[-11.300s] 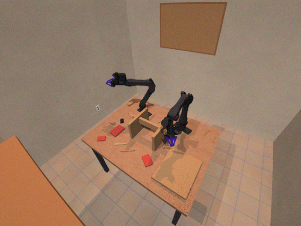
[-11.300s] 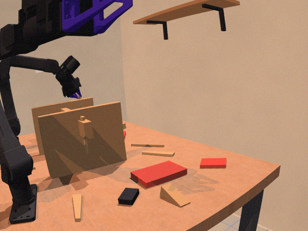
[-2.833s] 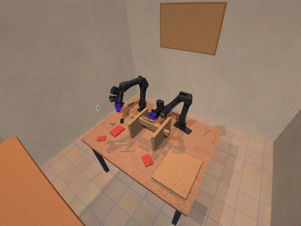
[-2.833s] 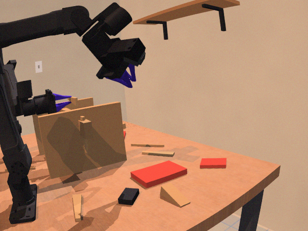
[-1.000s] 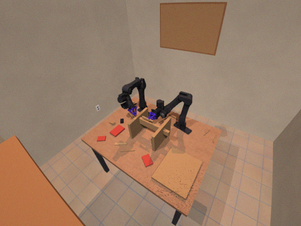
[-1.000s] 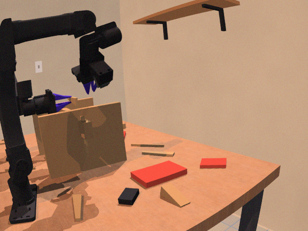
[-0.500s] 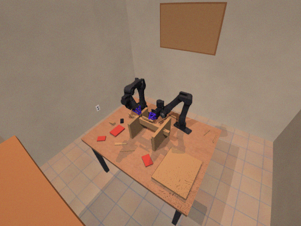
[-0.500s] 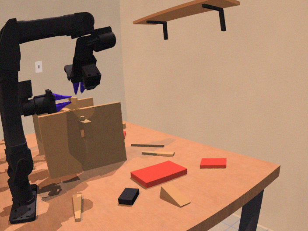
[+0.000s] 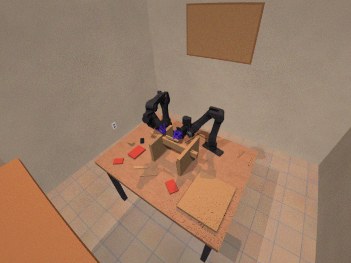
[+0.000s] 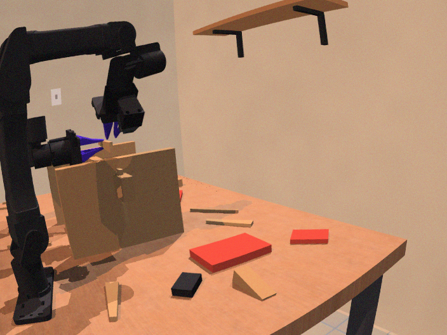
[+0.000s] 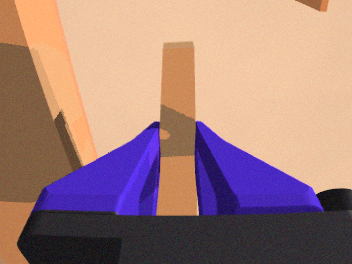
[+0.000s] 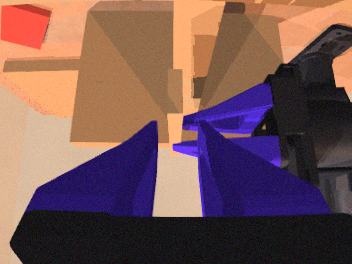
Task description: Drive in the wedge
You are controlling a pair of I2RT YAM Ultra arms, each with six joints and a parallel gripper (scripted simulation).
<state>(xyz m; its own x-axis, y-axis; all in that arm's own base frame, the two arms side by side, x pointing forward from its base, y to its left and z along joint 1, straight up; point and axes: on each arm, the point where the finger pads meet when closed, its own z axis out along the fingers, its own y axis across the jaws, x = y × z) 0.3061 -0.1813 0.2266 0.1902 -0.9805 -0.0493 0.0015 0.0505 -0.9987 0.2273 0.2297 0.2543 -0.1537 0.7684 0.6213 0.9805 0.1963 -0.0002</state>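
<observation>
The rail lies 1 cm behind my right hand, 9 cm to the left of it and 11 cm below it. Also, from my right hand: black block (31 cm to the right, 25 cm below); flat panel (19 cm ahead, 49 cm to the left, 24 cm below).
My left hand is 1 cm past the rail and 8 cm above it. Round my left hand: black block (40 cm to the right, 22 cm below); then flat panel (20 cm ahead, 40 cm to the left, 21 cm below).
</observation>
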